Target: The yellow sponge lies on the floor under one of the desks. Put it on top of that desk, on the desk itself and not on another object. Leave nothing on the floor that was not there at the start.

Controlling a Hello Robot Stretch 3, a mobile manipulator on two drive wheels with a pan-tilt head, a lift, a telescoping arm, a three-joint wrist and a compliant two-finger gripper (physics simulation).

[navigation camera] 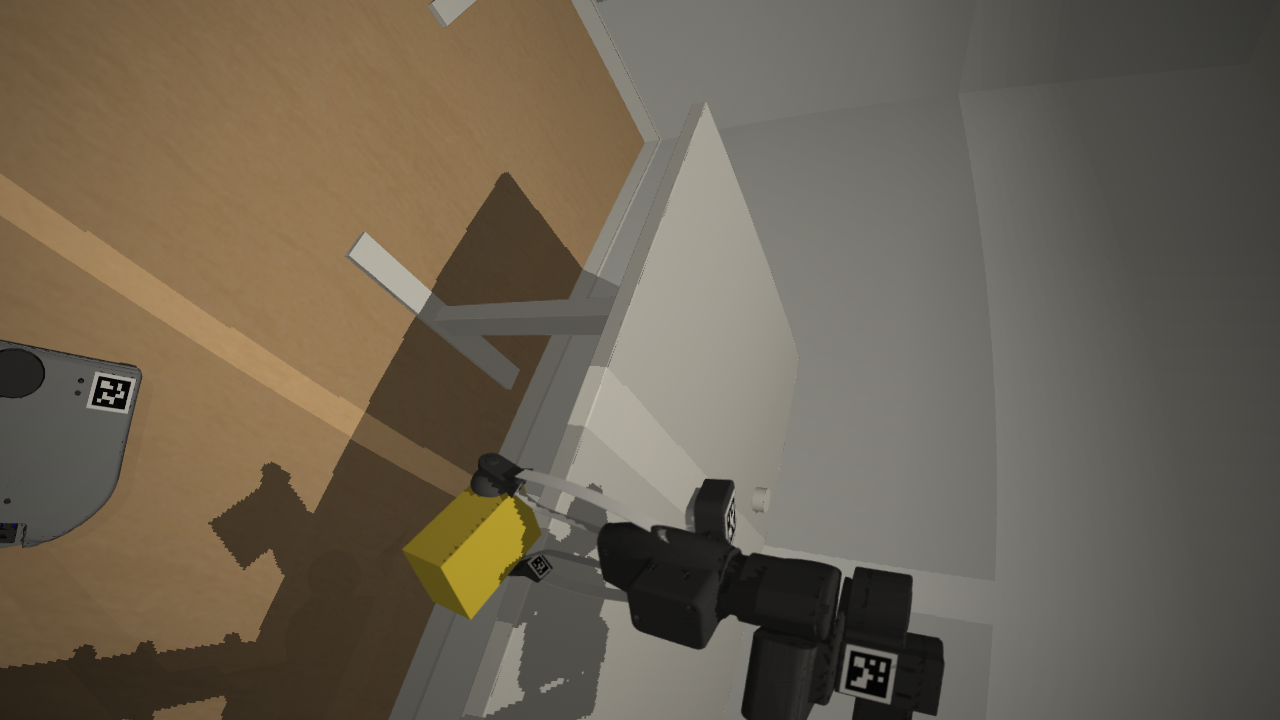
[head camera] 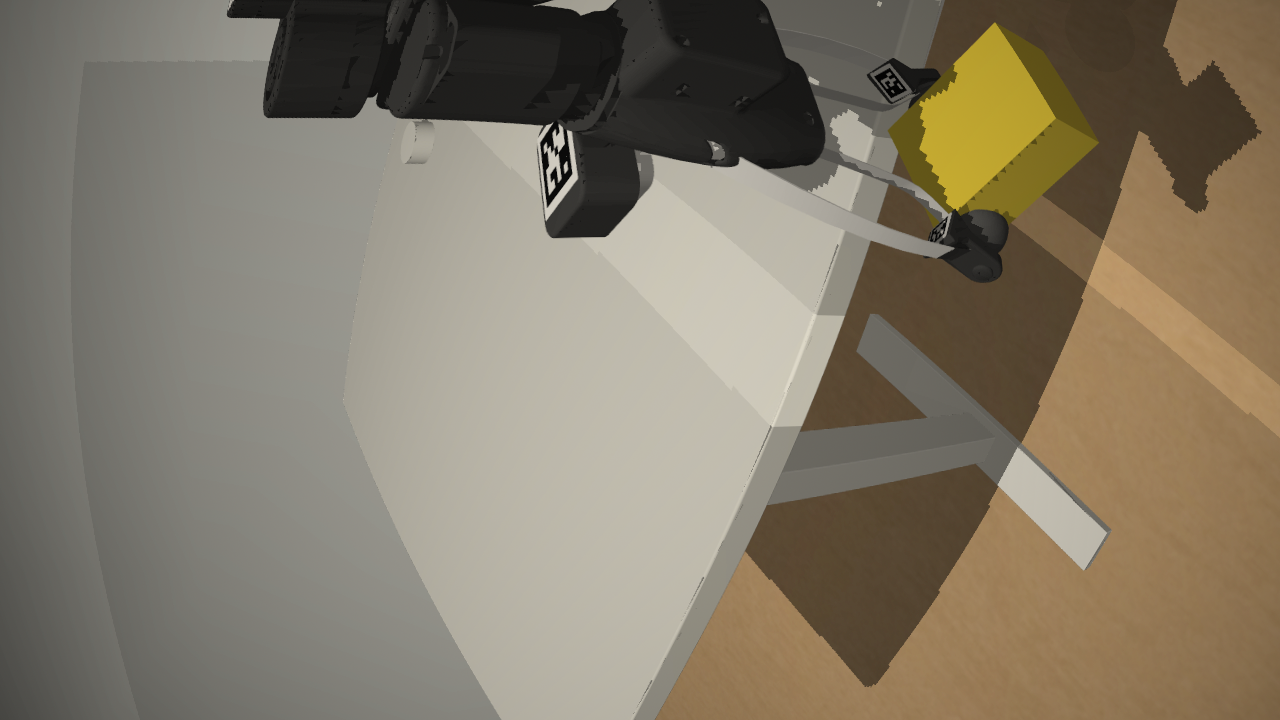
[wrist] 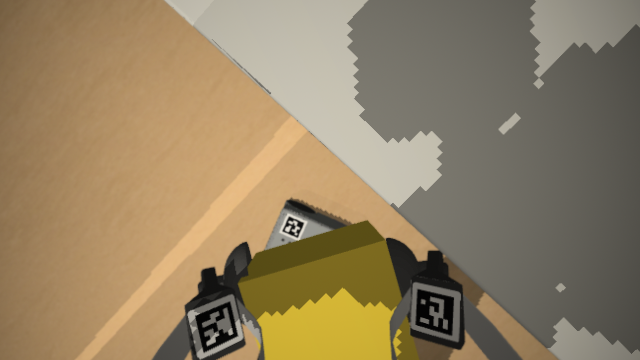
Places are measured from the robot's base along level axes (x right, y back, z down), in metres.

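Where they show: gripper, fingertip midpoint: (navigation camera: pixel 484 511) (head camera: pixel 978 176); robot's base at its link origin: (navigation camera: pixel 14 371).
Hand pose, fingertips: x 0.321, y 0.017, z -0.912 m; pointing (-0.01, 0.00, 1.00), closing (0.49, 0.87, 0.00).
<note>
Each offset is from my fingertips to the centre of the thing. "*": to the spot under its first point. Level surfaces: height alone.
The yellow sponge @(dx -0.024, dy +0.021, dz -0.021 m) (head camera: pixel 1002 116) (navigation camera: pixel 483 546) (wrist: pixel 325 330) is a thick block held off the floor between the two fingertips. My gripper (head camera: pixel 939 165) (navigation camera: pixel 513 520) (wrist: pixel 322 267) is shut on it. The light grey desk @(dz -0.038 m) (head camera: pixel 581 402) (navigation camera: pixel 716 313) (wrist: pixel 310 65) has its top under the wrist and gripper body, which cast a shadow on it. In the head and navigation views the sponge shows past the desk's long edge, against the floor side. In the wrist view that edge runs diagonally to the right of the sponge. The sponge's exact height above the desk top is hard to tell.
A small white cylinder @(dx +0.705, dy -0.009, dz -0.050 m) (head camera: pixel 417 142) (navigation camera: pixel 760 499) is at the desk's far edge, by the grey wall. A desk leg @(* dx +0.529, dy -0.353, dz +0.578 m) (head camera: pixel 886 456) (navigation camera: pixel 528 315) joins a floor bar @(* dx +0.353, dy -0.425, dz +0.887 m) (head camera: pixel 1056 505) (navigation camera: pixel 389 273) that sticks out past the desk edge. My base (navigation camera: pixel 62 456) stands on the wooden floor.
</note>
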